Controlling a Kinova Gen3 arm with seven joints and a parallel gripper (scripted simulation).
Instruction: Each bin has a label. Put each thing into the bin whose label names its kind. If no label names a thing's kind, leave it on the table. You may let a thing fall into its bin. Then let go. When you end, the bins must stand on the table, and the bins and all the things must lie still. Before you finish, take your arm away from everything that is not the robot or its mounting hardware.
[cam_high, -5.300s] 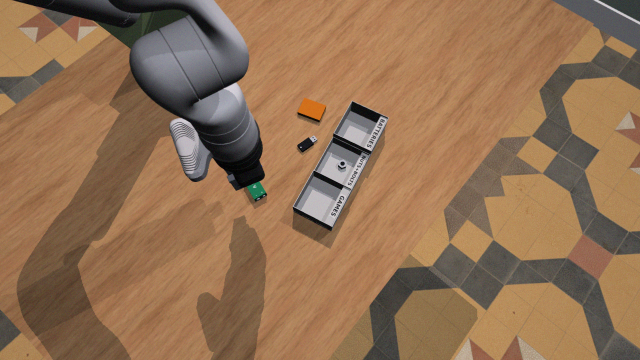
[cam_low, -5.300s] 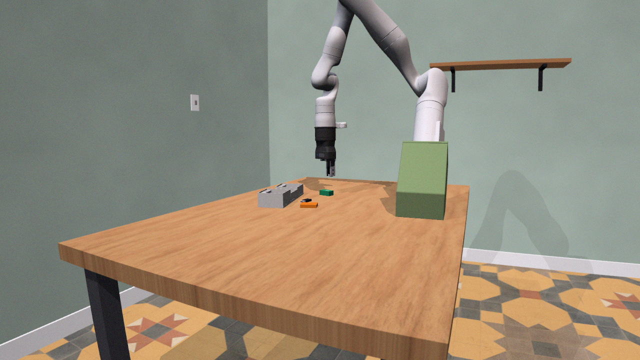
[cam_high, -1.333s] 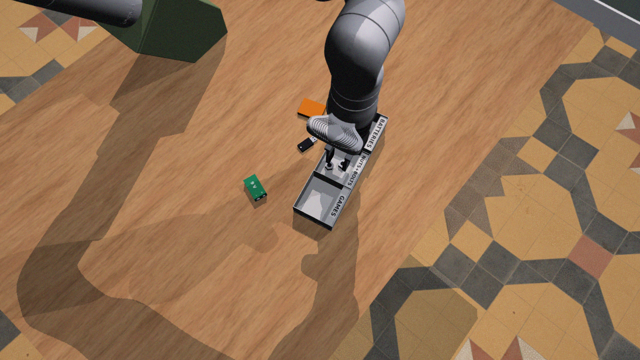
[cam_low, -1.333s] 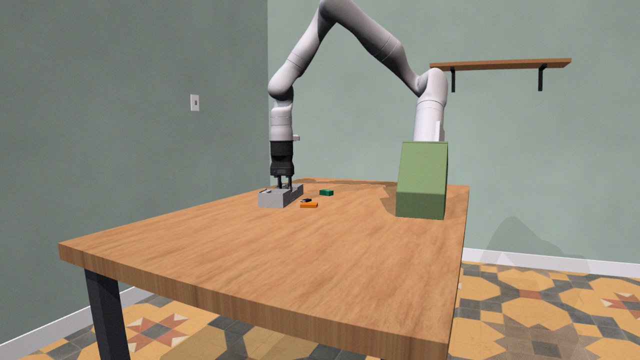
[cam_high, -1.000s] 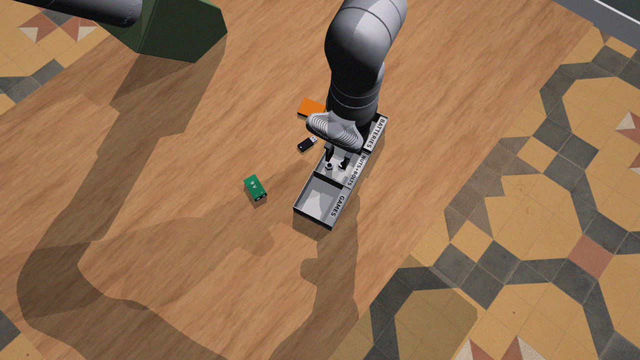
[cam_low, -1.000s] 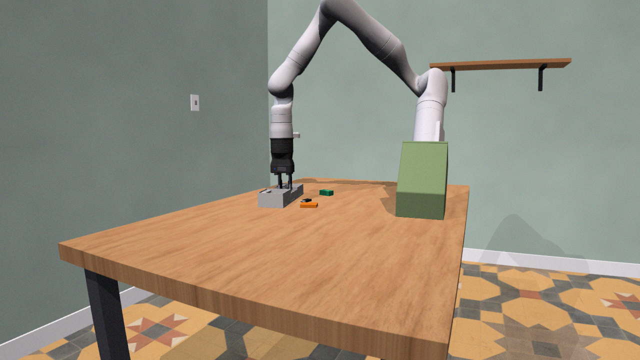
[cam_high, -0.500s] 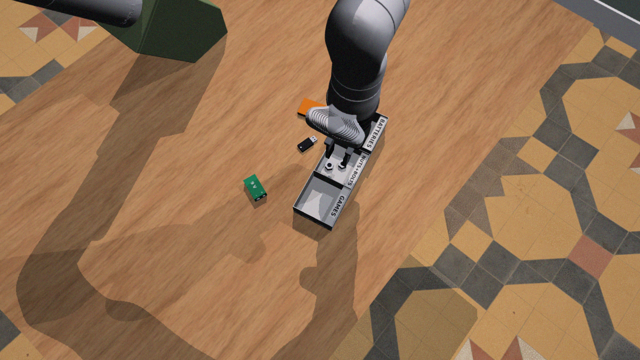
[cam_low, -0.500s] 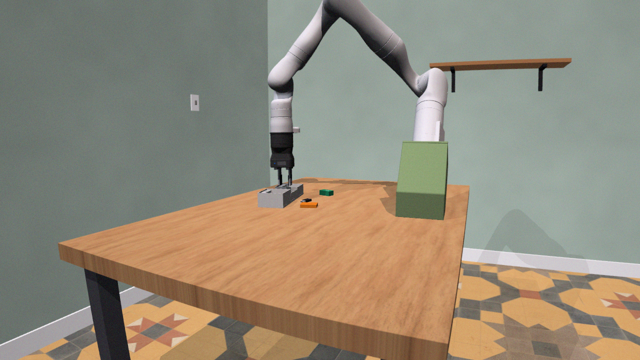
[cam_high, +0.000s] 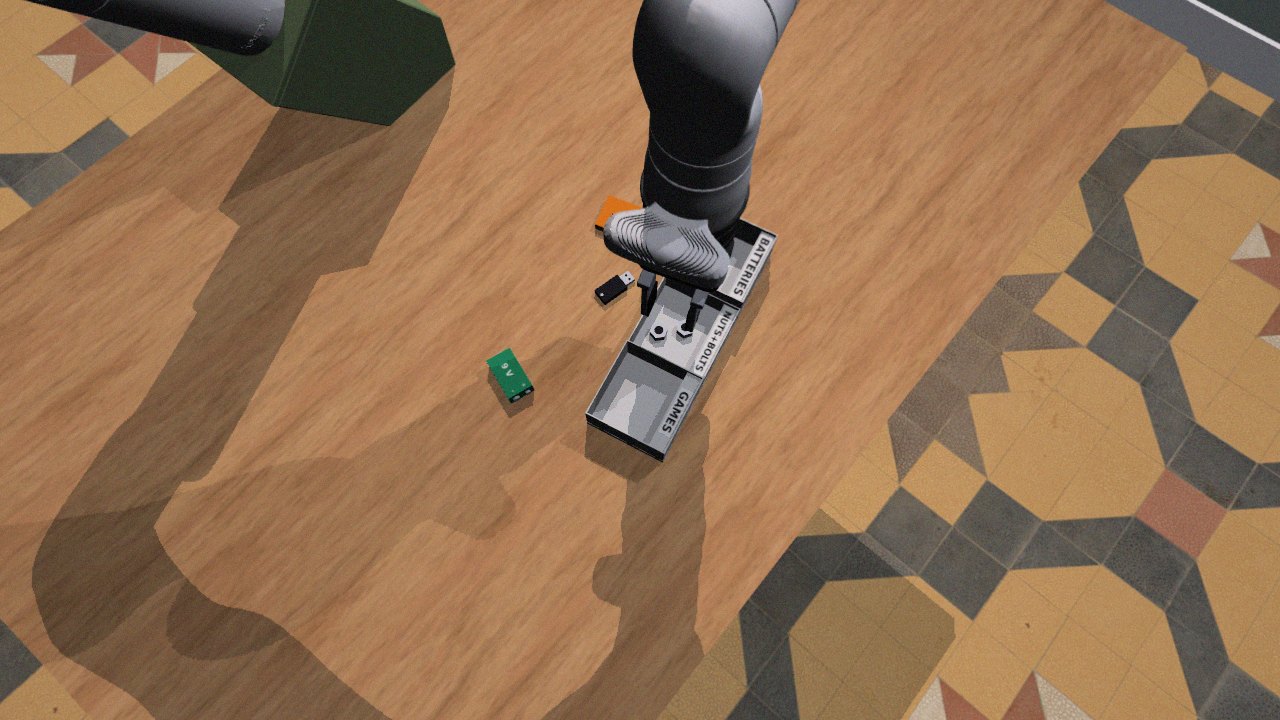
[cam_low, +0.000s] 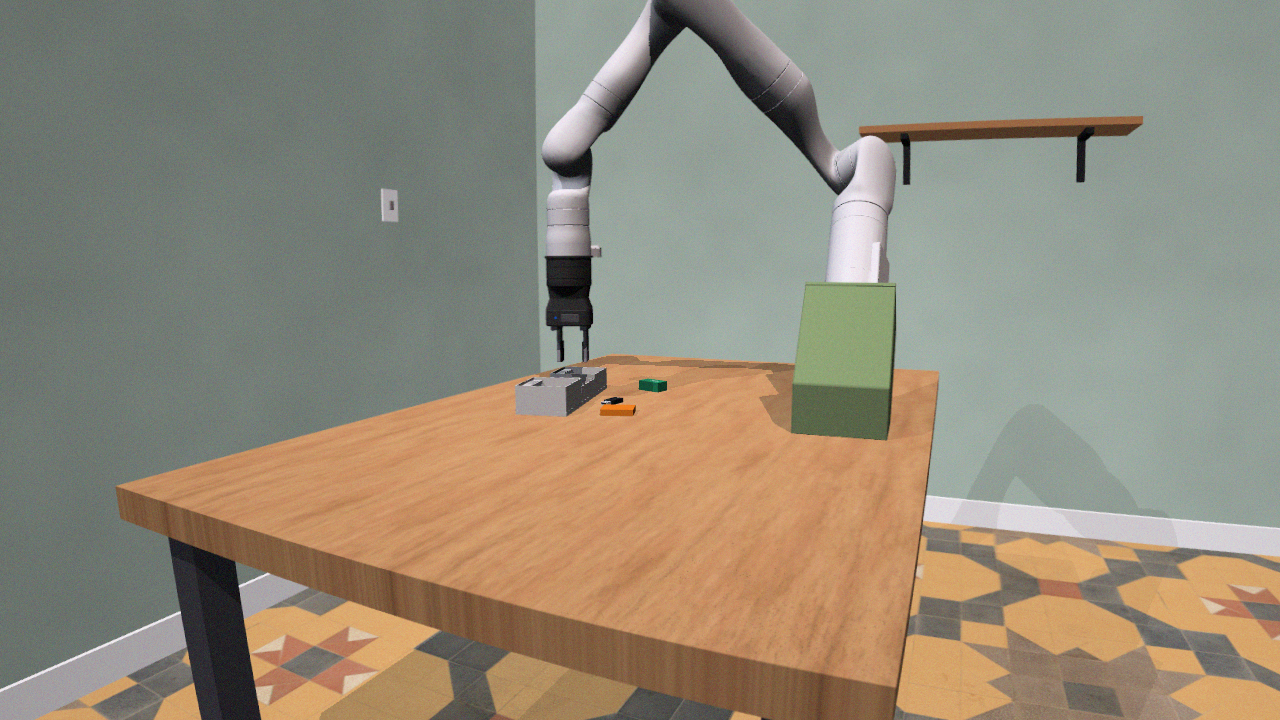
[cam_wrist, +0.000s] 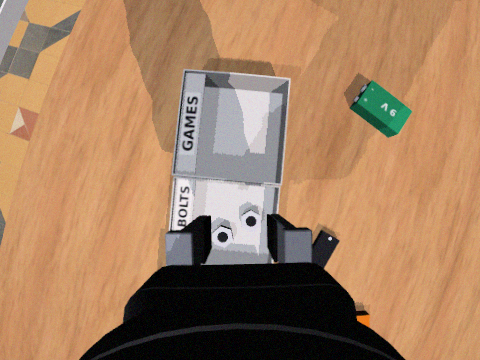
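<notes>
Now: hand 15 cm to the left of the green 9 v battery, 8 cm above it and 6 cm past it. The rest, counted from my hand: black USB stick: 8 cm below, 8 cm behind; then flat orange box: 13 cm behind, 8 cm below, 5 cm to the left; then bin row: 6 cm below, 1 cm to the left, 1 cm ahead.
</notes>
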